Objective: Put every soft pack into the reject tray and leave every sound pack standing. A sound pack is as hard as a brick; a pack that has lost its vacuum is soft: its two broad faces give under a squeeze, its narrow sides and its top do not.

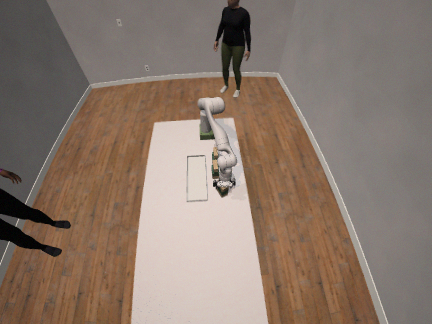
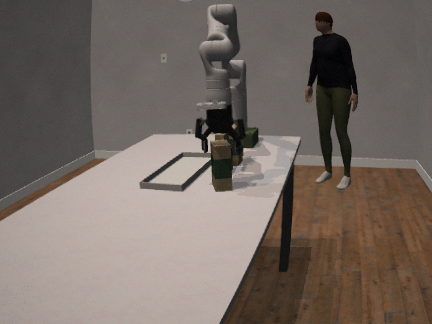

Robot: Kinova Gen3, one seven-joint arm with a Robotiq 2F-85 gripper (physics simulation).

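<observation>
The nearest pack point(image 1: 222, 193) point(image 2: 221, 168), tan with a dark green band, stands upright near the table's right side, turned at an angle. Behind it more tan and green packs point(image 1: 215, 166) point(image 2: 237, 156) stand in a row, partly hidden by the arm and the nearest pack. My gripper point(image 1: 224, 186) point(image 2: 222, 144) is open and points down at the nearest pack's top, slightly behind it; whether the fingers touch it cannot be told. The reject tray point(image 1: 187, 178) point(image 2: 162, 187), a low grey-rimmed rectangle, lies left of the packs, with no pack in it. Softness cannot be seen.
The arm's base stands at the table's far end by a green block point(image 1: 206, 135) point(image 2: 251, 136). The white table point(image 1: 195, 260) point(image 2: 125, 240) has its right edge close to the packs. A person point(image 1: 234, 40) point(image 2: 333, 75) stands behind the table; another person's legs point(image 1: 25, 212) show at the left.
</observation>
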